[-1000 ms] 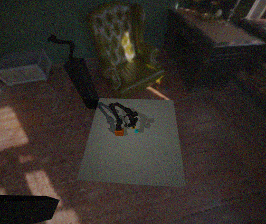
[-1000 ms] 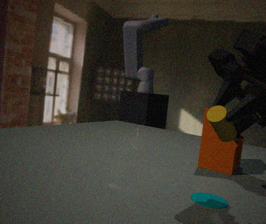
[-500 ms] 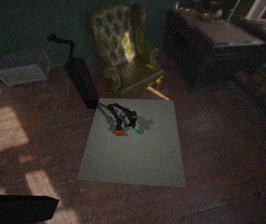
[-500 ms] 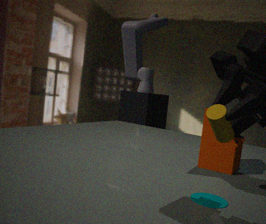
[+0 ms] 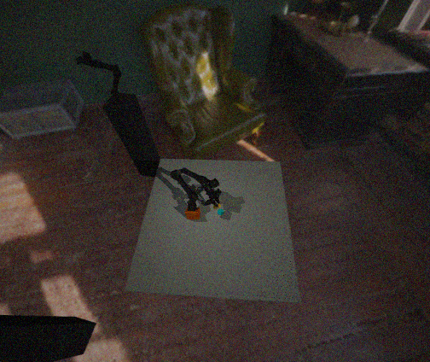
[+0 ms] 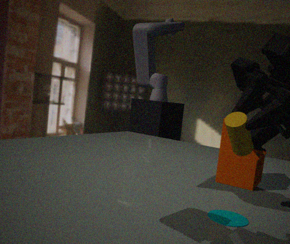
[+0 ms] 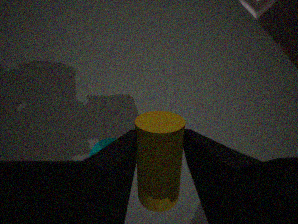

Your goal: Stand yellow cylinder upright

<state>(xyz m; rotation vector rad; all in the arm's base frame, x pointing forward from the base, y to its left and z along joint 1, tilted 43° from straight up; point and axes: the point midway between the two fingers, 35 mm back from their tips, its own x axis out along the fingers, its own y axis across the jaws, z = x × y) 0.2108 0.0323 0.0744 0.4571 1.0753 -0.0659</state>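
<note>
Now: gripper tip 140 mm above the cyan circle, 10 mm to the right of it and 10 mm short of it. Round my gripper tip: yellow tall cylinder 20 mm below, 10 mm behind.
</note>
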